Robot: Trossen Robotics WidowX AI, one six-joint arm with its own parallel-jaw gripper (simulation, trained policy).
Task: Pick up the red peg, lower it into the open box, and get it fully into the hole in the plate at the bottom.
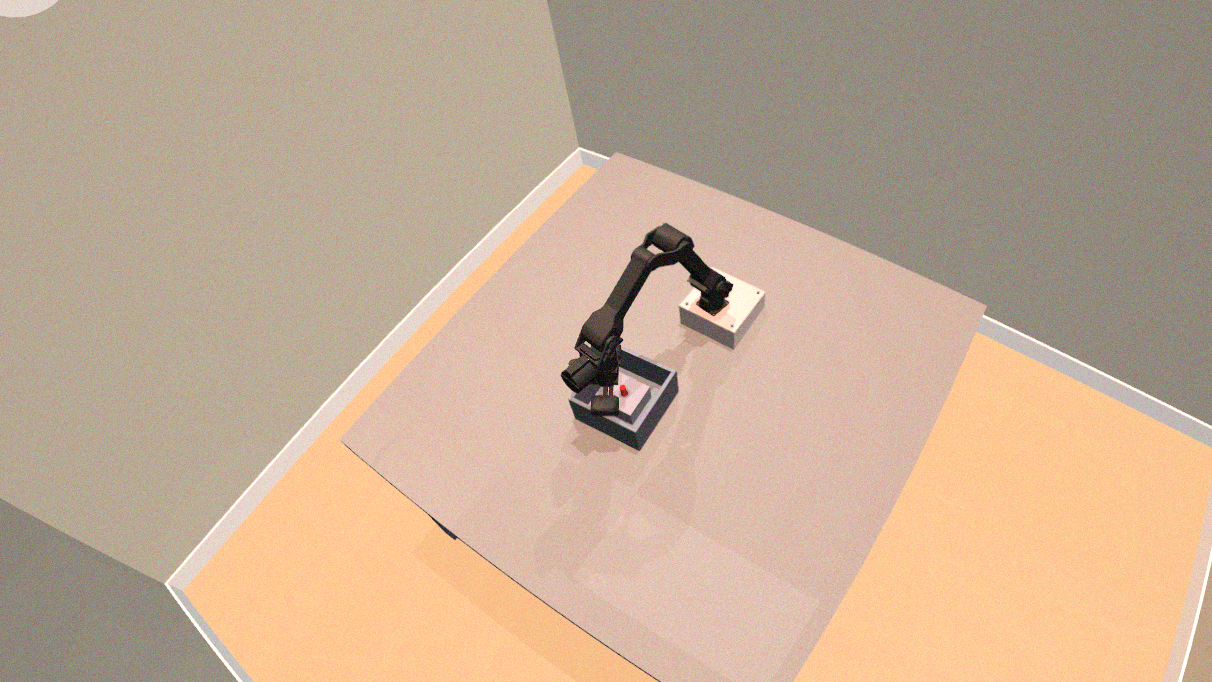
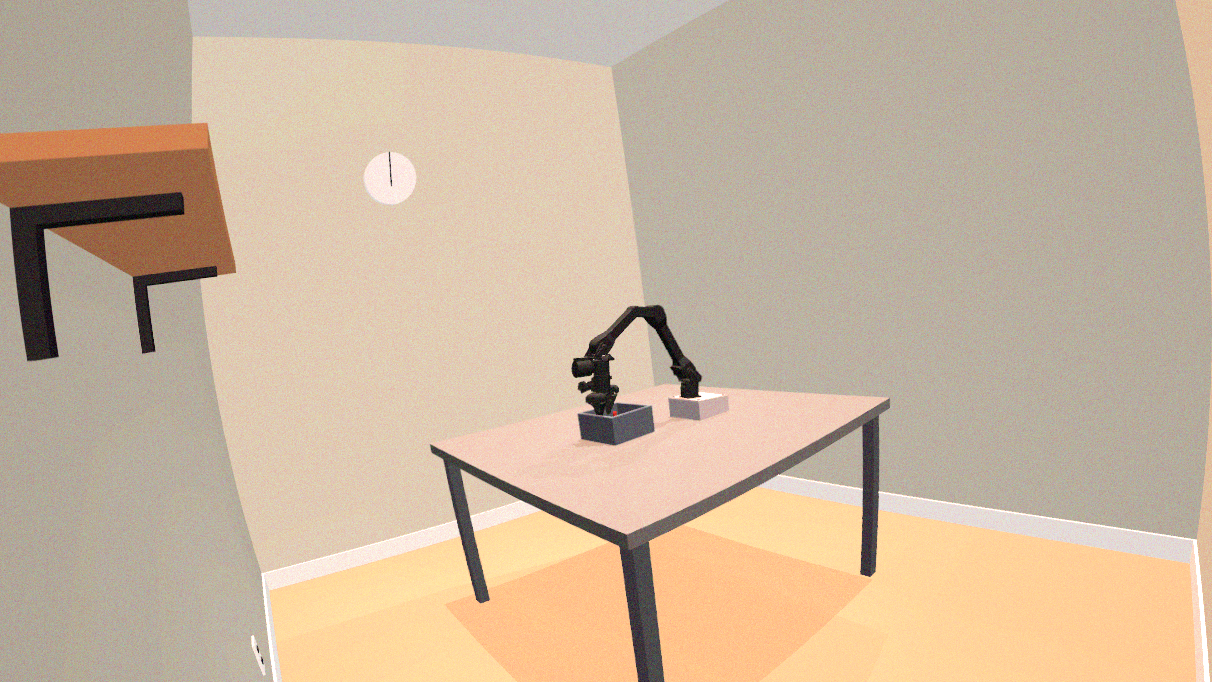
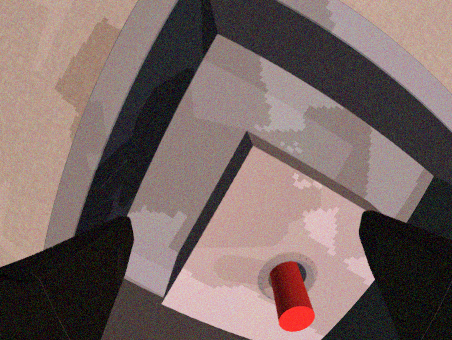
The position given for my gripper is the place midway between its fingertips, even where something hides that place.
I see my gripper [image 1: 608,397], a red peg [image 3: 291,299], a dark grey box [image 2: 632,420] and a pale plate [image 1: 638,394].
The pale plate also shows in image 3 [image 3: 268,208]. My gripper also shows in image 2 [image 2: 604,417] and in image 3 [image 3: 248,228]. Image 2 does not show the pale plate, which is hidden by the dark grey box.
